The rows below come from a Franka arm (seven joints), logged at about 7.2 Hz.
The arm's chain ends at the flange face. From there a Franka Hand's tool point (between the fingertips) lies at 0.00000 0.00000 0.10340 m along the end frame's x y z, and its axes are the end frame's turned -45 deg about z.
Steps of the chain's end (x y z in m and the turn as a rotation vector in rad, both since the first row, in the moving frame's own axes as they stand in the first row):
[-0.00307 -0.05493 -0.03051 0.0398 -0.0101 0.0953]
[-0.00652 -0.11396 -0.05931 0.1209 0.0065 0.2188]
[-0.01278 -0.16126 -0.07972 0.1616 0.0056 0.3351]
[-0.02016 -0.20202 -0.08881 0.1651 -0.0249 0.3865]
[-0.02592 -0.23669 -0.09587 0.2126 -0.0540 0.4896]
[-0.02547 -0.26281 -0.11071 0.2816 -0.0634 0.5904]
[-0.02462 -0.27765 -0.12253 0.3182 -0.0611 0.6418]
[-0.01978 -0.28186 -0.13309 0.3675 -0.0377 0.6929]
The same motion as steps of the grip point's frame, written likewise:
[0.03901 -0.04455 -0.03060 0.0353 0.0210 0.0953]
[0.08610 -0.09246 -0.06006 0.0809 0.0901 0.2188]
[0.11883 -0.13218 -0.08106 0.1103 0.1182 0.3351]
[0.14119 -0.16864 -0.09023 0.1344 0.0991 0.3865]
[0.16474 -0.20149 -0.09830 0.1885 0.1121 0.4896]
[0.18984 -0.22275 -0.11486 0.2440 0.1543 0.5904]
[0.20466 -0.23336 -0.12773 0.2682 0.1818 0.6418]
[0.21678 -0.23203 -0.13979 0.2865 0.2332 0.6929]

